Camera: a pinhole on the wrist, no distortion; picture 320 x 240 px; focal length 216.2 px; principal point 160.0 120.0 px. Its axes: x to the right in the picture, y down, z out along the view. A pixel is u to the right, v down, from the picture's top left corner.
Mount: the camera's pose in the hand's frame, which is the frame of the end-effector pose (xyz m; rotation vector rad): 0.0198 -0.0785 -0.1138 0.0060 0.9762 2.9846
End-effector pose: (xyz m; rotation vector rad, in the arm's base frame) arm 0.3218 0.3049 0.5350 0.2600 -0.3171 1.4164
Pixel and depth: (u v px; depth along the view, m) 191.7 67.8 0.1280
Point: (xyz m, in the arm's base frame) 0.3018 0.3198 0.5086
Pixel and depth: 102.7 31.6 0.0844
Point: 0.3319 0.3679 0.4891
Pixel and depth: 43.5 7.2 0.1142
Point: 0.2989 0.4061 0.5115
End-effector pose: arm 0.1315 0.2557 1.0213 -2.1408 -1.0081 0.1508
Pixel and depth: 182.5 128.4 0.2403
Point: 0.1293 0.2798 0.9218
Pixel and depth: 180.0 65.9 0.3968
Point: 0.2080 0.2349 0.7538
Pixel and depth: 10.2 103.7 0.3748
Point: 0.3574 0.4858 0.8438
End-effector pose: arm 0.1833 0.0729 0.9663 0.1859 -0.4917 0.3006
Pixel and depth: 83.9 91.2 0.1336
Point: 0.2423 0.1069 0.9863
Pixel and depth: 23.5 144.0 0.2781
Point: 0.2726 0.1449 1.1797
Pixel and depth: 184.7 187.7 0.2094
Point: 0.1422 0.0418 1.0453
